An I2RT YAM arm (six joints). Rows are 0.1 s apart.
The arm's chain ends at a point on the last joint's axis. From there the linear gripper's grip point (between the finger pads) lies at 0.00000 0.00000 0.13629 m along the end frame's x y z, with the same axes.
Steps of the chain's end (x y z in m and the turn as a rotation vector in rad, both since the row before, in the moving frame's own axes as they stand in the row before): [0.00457, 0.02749, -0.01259, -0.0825, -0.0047, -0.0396]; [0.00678, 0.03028, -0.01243, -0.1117, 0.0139, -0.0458]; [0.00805, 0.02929, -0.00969, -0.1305, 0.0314, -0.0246]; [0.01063, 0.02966, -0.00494, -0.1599, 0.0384, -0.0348]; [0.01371, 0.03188, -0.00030, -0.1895, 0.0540, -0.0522]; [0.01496, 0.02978, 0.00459, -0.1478, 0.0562, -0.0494]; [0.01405, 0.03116, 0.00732, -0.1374, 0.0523, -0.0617]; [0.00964, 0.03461, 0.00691, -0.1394, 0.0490, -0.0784]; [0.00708, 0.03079, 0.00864, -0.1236, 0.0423, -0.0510]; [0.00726, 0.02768, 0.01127, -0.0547, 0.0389, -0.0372]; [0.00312, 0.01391, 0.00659, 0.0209, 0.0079, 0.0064]
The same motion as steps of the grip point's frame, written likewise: [0.00415, 0.03873, -0.01305, -0.0825, -0.0047, -0.0396]; [0.00902, 0.04542, -0.01329, -0.1117, 0.0139, -0.0458]; [0.01253, 0.04697, -0.01092, -0.1305, 0.0314, -0.0246]; [0.01622, 0.05126, -0.00678, -0.1599, 0.0384, -0.0348]; [0.02169, 0.05734, -0.00294, -0.1895, 0.0540, -0.0522]; [0.02308, 0.04964, 0.00289, -0.1478, 0.0562, -0.0494]; [0.02172, 0.04959, 0.00585, -0.1374, 0.0523, -0.0617]; [0.01703, 0.05326, 0.00543, -0.1394, 0.0490, -0.0784]; [0.01326, 0.04743, 0.00748, -0.1236, 0.0423, -0.0510]; [0.01270, 0.03503, 0.01096, -0.0547, 0.0389, -0.0372]; [0.00421, 0.01107, 0.00656, 0.0209, 0.0079, 0.0064]
